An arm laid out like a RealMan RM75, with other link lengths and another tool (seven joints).
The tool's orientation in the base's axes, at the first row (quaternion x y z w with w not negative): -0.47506, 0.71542, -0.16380, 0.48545
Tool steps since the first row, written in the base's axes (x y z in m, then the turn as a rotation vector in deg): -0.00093, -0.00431, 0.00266, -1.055, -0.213, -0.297; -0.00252, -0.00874, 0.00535, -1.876, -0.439, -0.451; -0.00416, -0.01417, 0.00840, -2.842, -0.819, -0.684; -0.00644, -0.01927, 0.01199, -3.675, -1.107, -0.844
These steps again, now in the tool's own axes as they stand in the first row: 0.00225, -0.00350, -0.00303, 0.420, 0.651, -0.804; 0.00464, -0.00674, -0.00667, 0.756, 1.073, -1.480; 0.00768, -0.01069, -0.01074, 1.275, 1.550, -2.277; 0.01020, -0.01453, -0.01554, 1.668, 1.953, -2.975
